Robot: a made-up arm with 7 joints.
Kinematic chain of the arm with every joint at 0, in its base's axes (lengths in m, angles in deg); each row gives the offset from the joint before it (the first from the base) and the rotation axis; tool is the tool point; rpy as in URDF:
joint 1: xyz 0 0 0.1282 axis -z
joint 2: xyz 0 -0.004 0.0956 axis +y
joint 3: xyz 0 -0.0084 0.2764 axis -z
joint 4: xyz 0 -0.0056 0.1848 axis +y
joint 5: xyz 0 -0.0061 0.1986 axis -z
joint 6: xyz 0 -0.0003 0.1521 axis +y
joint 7: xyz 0 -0.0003 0.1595 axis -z
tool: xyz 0 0 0 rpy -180 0 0
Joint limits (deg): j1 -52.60..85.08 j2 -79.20..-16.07 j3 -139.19..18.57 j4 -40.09..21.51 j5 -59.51..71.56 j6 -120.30..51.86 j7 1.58..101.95
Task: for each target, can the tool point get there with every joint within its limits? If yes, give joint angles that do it. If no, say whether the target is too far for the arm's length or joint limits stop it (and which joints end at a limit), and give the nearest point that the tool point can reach.
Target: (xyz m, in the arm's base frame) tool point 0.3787 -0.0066 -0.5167
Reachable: no: joint limits stop it (at a limit: joint 1, joint 2, joint 3, joint 4) | nearest point 0.0413 0.6465 0.0492 | short by 0.928 m
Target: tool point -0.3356 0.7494 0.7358
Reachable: yes | joints 71.46 -58.51 -80.29 -3.42 -14.06 -13.05 35.32
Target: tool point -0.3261 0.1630 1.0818
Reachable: yes | joints 6.49 -28.09 -80.10 9.68 40.96 38.13 25.25
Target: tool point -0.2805 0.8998 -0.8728
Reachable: no: too far | nearest point -0.2344 0.7519 -0.0186 | short by 0.868 m
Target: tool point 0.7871 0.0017 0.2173
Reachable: no: joint limits stop it (at a limit: joint 1, joint 2, joint 4) | nearest point 0.2158 -0.1468 0.8461 | short by 0.862 m
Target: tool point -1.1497 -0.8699 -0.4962
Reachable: no: too far | nearest point -0.6985 -0.5285 0.0298 | short by 0.772 m
